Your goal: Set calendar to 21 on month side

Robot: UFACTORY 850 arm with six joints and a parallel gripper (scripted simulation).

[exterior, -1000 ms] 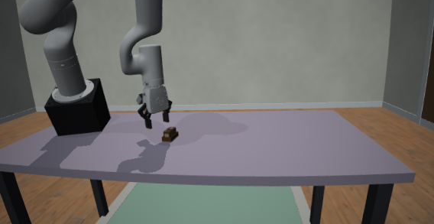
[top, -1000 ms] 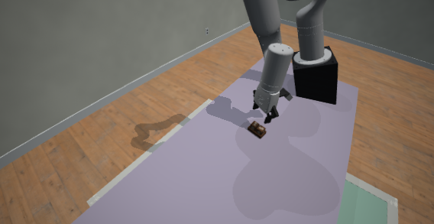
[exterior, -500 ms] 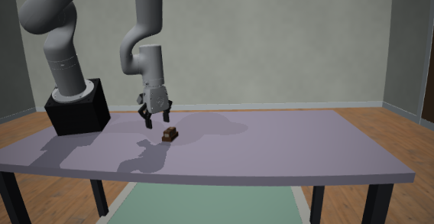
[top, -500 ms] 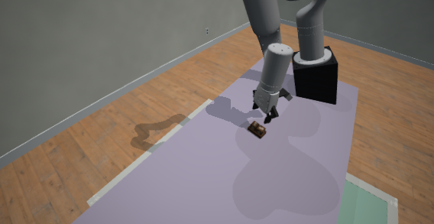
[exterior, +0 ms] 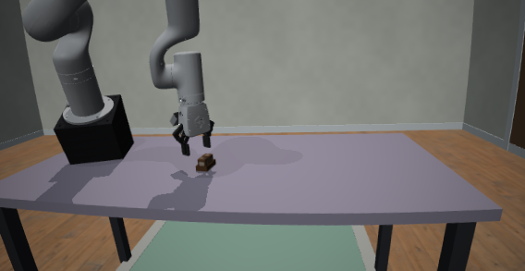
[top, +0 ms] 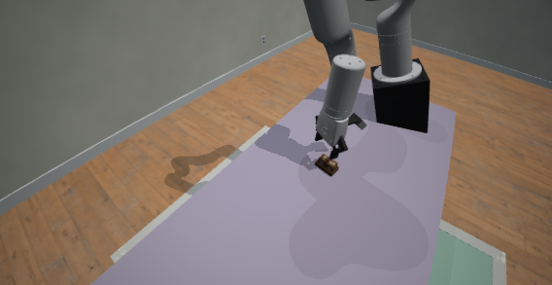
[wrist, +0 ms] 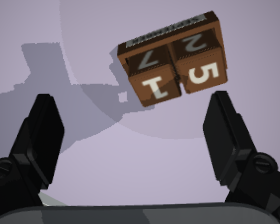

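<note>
Right now my hand is 2 cm short of the brown cube, 1 cm to the right of it and 5 cm above it. From my hand the other things lie so: digit cube 3 cm ahead, 4 cm to the left, 5 cm below; then brown tray 2 cm ahead, 2 cm to the left, 7 cm below.
</note>
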